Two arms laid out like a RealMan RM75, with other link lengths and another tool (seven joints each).
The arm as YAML. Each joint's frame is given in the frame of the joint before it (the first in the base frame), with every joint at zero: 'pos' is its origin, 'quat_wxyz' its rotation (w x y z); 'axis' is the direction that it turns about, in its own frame. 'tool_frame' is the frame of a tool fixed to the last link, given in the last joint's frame.
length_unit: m
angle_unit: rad
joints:
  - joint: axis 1
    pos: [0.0, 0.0, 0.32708]
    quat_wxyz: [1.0, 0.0, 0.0, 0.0]
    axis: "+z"
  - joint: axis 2
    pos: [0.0, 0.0, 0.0]
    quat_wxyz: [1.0, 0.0, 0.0, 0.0]
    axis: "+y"
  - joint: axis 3
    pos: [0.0, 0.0, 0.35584]
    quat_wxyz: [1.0, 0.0, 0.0, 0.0]
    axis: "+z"
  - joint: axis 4
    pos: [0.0, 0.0, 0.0]
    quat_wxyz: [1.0, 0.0, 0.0, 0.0]
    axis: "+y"
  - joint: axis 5
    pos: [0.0, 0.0, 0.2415]
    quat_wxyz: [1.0, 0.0, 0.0, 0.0]
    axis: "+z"
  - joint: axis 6
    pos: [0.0, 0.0, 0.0]
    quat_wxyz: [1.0, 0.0, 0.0, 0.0]
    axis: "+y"
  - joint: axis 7
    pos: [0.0, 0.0, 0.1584]
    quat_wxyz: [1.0, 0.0, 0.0, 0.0]
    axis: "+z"
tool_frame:
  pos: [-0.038, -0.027, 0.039]
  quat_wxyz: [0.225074, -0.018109, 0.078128, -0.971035]
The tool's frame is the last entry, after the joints.
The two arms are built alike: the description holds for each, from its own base.
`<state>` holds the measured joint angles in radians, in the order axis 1, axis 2, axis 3, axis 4, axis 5, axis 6, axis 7, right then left.
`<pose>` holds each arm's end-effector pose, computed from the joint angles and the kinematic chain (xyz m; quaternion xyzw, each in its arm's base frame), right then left.
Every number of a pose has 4 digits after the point. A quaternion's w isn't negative.
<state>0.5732 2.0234 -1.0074 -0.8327 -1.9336 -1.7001 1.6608 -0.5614 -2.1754 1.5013 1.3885 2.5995 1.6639 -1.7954</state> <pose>0.2544 0.4485 0.0106 -0.4105 -0.9020 -0.0200 0.1321 -0.2754 0.4167 -0.0495 -0.3013 -0.9341 -0.0215 0.1902</pose>
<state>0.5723 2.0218 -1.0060 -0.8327 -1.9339 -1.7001 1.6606 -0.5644 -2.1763 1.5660 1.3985 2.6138 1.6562 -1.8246</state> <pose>0.2553 0.4487 0.0116 -0.4109 -0.9018 -0.0211 0.1320 -0.2691 0.4128 -0.0575 -0.3152 -0.9268 -0.0115 0.2037</pose>
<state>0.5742 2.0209 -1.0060 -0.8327 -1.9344 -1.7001 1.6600 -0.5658 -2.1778 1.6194 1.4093 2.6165 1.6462 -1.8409</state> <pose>0.2548 0.4493 0.0120 -0.4098 -0.9024 -0.0215 0.1316 -0.2618 0.4091 -0.0656 -0.3312 -0.9202 -0.0046 0.2086</pose>
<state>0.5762 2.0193 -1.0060 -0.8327 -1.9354 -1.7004 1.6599 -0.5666 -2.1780 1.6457 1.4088 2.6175 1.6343 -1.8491</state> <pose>0.2544 0.4500 0.0126 -0.4088 -0.9030 -0.0219 0.1307 -0.2593 0.4078 -0.0702 -0.3379 -0.9172 -0.0026 0.2109</pose>
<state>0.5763 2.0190 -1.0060 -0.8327 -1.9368 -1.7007 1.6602 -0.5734 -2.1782 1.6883 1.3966 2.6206 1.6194 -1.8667</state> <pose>0.2547 0.4499 0.0126 -0.4089 -0.9030 -0.0219 0.1299 -0.2571 0.4051 -0.0784 -0.3452 -0.9131 0.0054 0.2171</pose>
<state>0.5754 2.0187 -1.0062 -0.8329 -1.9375 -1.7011 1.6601 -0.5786 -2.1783 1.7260 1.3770 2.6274 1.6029 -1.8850</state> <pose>0.2552 0.4496 0.0126 -0.4091 -0.9030 -0.0220 0.1293 -0.2586 0.4025 -0.0859 -0.3478 -0.9099 0.0130 0.2256</pose>
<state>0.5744 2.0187 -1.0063 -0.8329 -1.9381 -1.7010 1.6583 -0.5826 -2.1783 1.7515 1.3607 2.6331 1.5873 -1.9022</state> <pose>0.2557 0.4493 0.0126 -0.4088 -0.9032 -0.0223 0.1291 -0.2604 0.4012 -0.0909 -0.3474 -0.9083 0.0161 0.2324</pose>
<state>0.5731 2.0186 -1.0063 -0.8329 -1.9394 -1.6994 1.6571 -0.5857 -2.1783 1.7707 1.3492 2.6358 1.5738 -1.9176</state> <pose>0.2566 0.4492 0.0125 -0.4090 -0.9031 -0.0234 0.1286 -0.2612 0.4003 -0.0948 -0.3464 -0.9076 0.0171 0.2366</pose>
